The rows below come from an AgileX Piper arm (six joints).
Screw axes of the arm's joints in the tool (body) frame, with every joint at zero. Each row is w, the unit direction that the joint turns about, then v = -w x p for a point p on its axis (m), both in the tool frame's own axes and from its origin. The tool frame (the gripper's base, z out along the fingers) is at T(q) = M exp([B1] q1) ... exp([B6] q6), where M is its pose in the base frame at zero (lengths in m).
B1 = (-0.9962, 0, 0.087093, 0, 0.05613, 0)
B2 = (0, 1, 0, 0.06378, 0, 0.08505)
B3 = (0, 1, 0, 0.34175, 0, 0.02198)
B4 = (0, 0, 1, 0, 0, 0)
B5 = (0, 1, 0, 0.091, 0, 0)
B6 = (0, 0, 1, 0, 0, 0)
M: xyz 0.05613 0 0.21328 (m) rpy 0 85 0 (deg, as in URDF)
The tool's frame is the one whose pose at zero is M.
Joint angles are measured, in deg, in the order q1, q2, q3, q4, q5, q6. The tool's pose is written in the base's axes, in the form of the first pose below.
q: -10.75 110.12 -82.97 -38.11 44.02 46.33
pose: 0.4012, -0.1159, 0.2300, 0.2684, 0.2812, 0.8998, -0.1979
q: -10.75 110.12 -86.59 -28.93 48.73 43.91
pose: 0.4025, -0.1101, 0.2402, 0.2447, 0.3252, 0.9005, -0.1531
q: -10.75 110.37 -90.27 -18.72 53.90 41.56
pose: 0.4042, -0.1008, 0.2490, 0.2123, 0.3646, 0.9018, -0.0936
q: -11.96 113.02 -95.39 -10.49 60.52 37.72
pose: 0.4100, -0.1016, 0.2486, 0.1612, 0.3840, 0.9077, -0.0506
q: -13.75 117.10 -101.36 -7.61 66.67 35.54
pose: 0.4184, -0.1138, 0.2436, 0.1194, 0.3959, 0.9095, -0.0416
